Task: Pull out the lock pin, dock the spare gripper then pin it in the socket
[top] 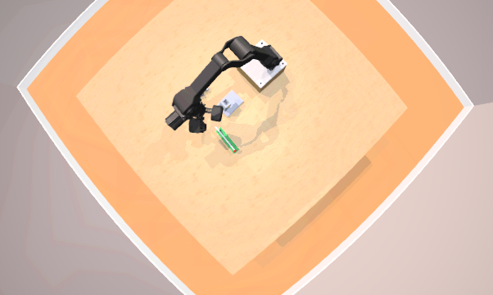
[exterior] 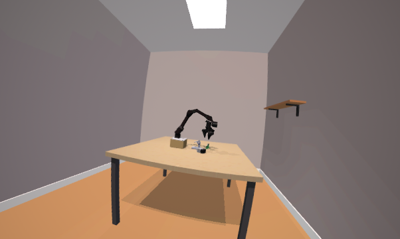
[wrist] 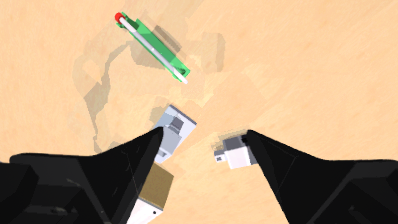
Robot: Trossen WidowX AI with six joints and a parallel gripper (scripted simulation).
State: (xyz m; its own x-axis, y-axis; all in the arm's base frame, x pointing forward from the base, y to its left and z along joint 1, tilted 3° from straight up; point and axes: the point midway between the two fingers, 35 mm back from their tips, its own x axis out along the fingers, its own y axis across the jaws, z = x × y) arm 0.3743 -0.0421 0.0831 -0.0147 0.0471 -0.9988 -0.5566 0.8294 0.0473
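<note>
My gripper tip is now 140 mm to the left of the spare gripper, 120 mm above it and 60 mm past it. The rest, counted from my gripper tip: green pin holder (140 mm to the left, 120 mm below, 20 mm ahead); socket (110 mm behind, 90 mm below, 30 mm to the left).
</note>
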